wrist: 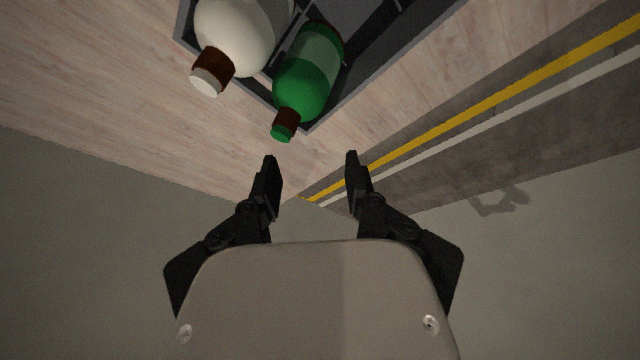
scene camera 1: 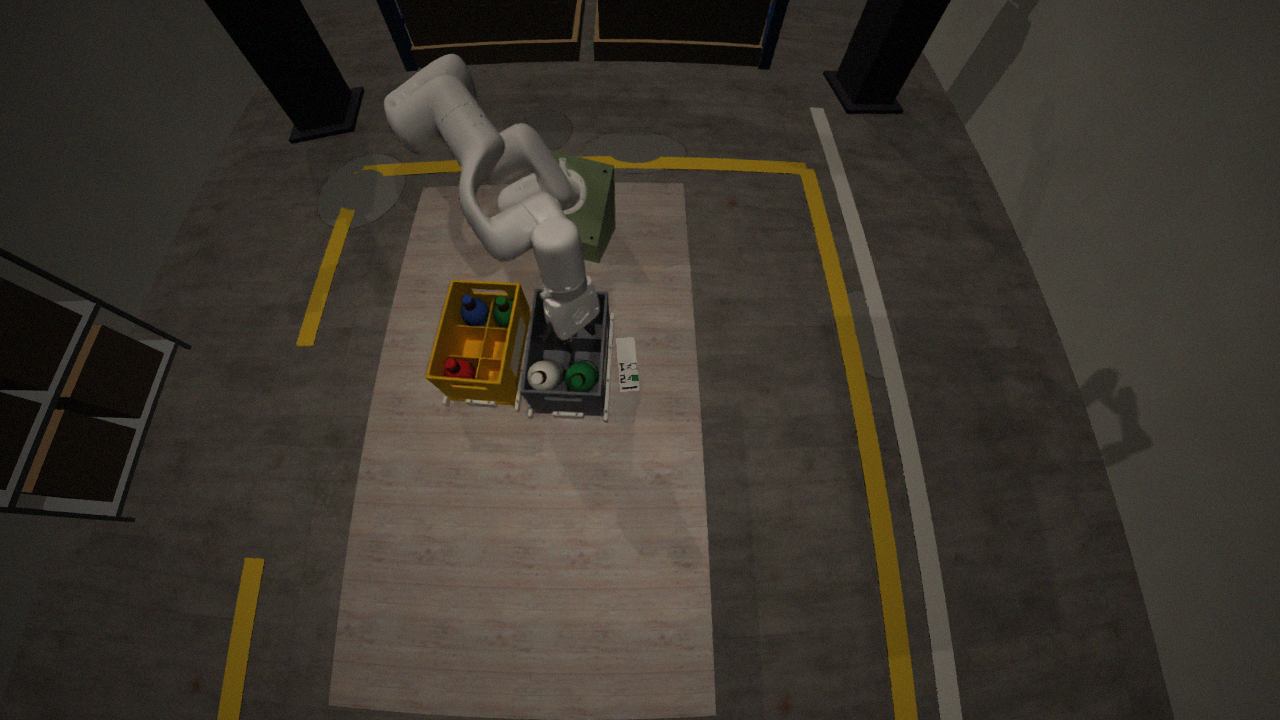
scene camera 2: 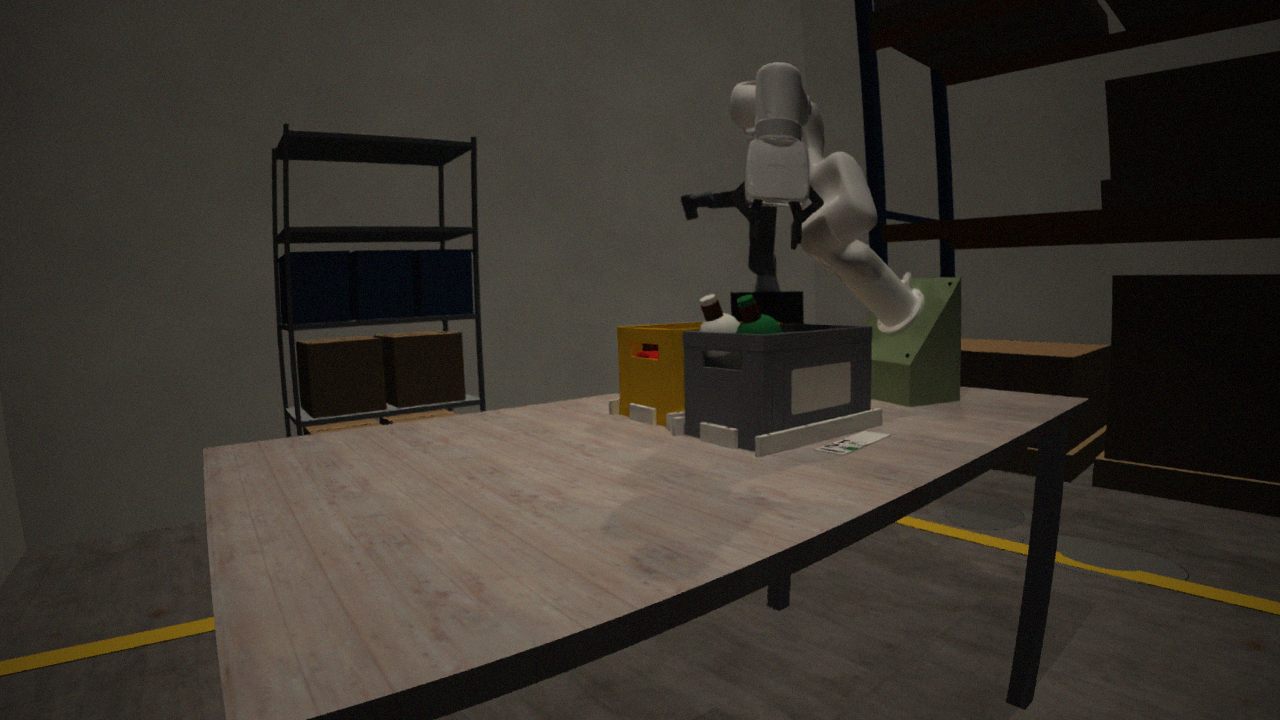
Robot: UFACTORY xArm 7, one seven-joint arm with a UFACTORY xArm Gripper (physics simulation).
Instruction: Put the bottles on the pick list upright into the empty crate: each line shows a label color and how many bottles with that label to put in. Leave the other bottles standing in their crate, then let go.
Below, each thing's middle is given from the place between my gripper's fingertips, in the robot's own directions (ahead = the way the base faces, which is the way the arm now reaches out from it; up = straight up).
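Distances from my hand: white bottle [scene camera 1: 547,374], 100 mm to the right of it and 150 mm below it; blue bottle [scene camera 1: 474,312], far to the right of it, a fair way behind it and a fair way below it; pick list [scene camera 1: 627,363], 110 mm to the left of it, 50 mm behind it and 310 mm below it.
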